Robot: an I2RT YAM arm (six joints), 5 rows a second.
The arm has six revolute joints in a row. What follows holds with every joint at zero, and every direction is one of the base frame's. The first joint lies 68 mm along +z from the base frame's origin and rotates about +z. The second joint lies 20 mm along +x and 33.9 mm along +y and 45.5 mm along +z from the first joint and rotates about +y. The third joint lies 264 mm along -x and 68.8 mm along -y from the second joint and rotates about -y. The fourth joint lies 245 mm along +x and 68.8 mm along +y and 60 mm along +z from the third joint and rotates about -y. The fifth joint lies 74 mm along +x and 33.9 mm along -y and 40.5 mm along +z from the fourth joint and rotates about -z. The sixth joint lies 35.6 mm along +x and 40.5 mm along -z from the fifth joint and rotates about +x. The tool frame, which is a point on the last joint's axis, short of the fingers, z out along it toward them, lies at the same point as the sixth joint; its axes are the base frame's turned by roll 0, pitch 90 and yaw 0 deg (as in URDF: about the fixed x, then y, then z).
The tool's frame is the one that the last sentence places.
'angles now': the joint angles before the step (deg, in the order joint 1, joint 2, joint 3, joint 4, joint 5, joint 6). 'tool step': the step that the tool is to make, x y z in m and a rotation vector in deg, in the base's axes. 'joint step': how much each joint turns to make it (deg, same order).
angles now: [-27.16, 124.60, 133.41, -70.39, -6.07, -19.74]
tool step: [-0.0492, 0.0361, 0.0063, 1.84, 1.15, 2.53]
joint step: [1.26, -15.98, -22.01, 4.10, -1.59, -0.61]
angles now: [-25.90, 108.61, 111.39, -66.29, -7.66, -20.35]
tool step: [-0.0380, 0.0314, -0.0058, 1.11, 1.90, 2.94]
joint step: [1.86, -10.62, -14.19, 1.26, -0.65, -0.90]
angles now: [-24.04, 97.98, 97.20, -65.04, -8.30, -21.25]
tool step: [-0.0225, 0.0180, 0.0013, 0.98, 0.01, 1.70]
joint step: [1.19, -5.91, -6.11, -0.22, -1.02, -0.10]
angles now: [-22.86, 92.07, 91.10, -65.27, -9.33, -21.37]
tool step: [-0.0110, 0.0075, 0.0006, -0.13, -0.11, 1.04]
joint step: [0.48, -2.82, -2.73, -0.03, -0.16, -0.56]
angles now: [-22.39, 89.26, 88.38, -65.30, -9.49, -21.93]
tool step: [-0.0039, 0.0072, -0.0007, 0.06, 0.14, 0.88]
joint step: [0.99, -1.32, -1.42, -0.03, 0.04, 0.11]
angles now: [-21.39, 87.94, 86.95, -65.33, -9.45, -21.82]
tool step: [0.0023, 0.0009, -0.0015, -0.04, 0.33, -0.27]
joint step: [0.36, 0.41, 0.09, 0.11, 0.40, 0.53]
